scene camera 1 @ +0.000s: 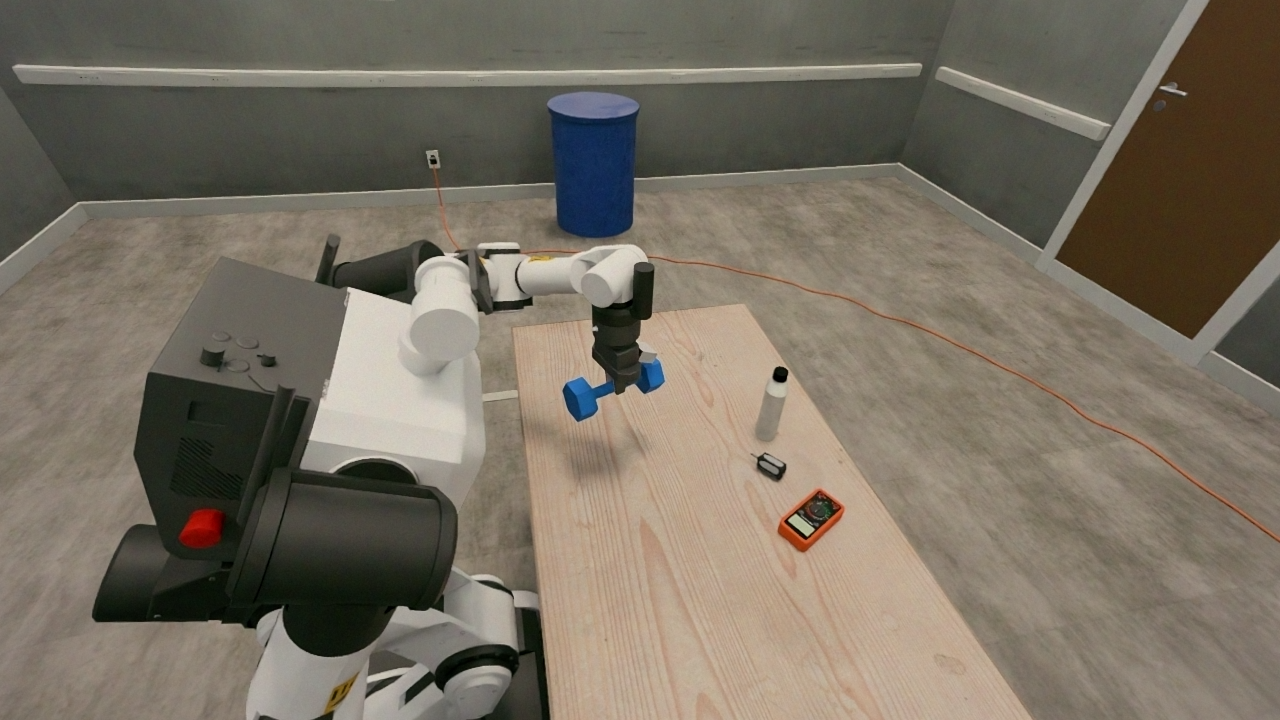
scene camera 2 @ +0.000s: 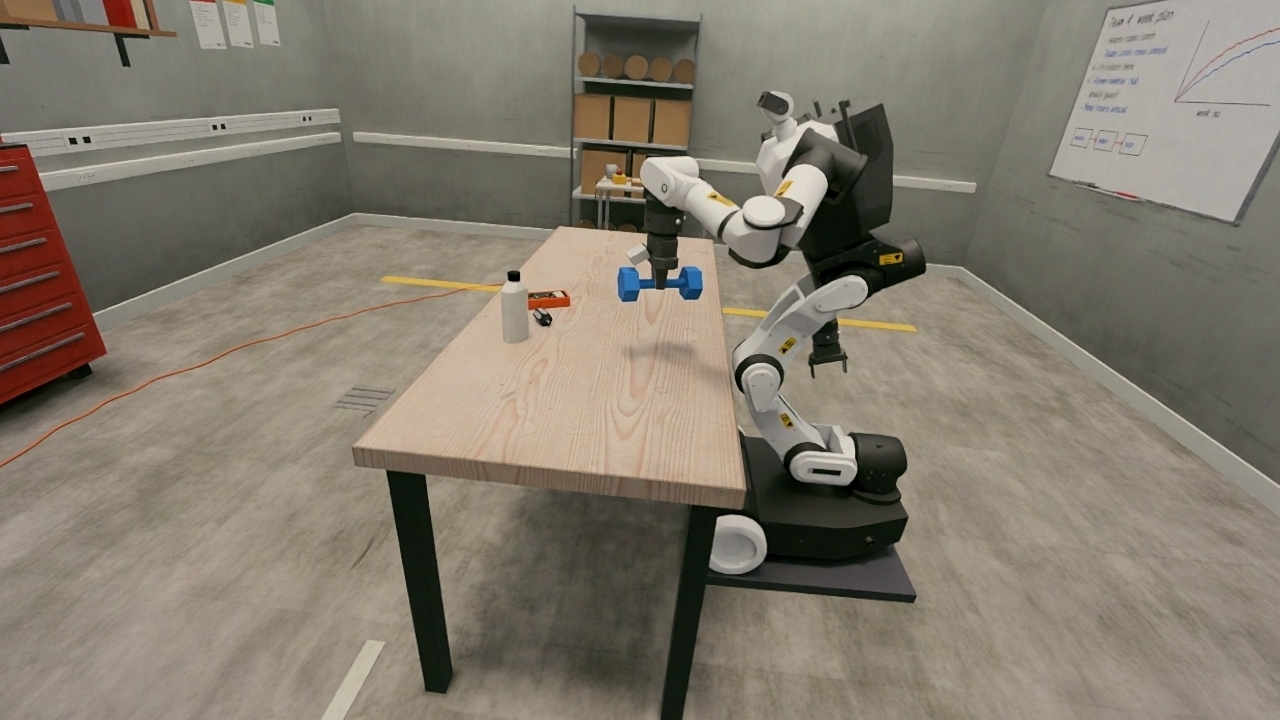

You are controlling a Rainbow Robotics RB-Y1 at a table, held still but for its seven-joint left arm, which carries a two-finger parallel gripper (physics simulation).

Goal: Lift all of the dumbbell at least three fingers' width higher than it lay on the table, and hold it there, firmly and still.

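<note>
A blue dumbbell with hexagonal heads hangs in the air above the wooden table, roughly level. Its shadow lies on the table top below it, well apart from it. My gripper points down and is shut on the dumbbell's handle, between the two heads. In scene camera 1 the gripper hides part of the handle and borders the far head. The fingertips are small in both views.
A white bottle with a black cap stands on the table. Near it lie a small black object and an orange multimeter. The robot's other arm hangs beside the table.
</note>
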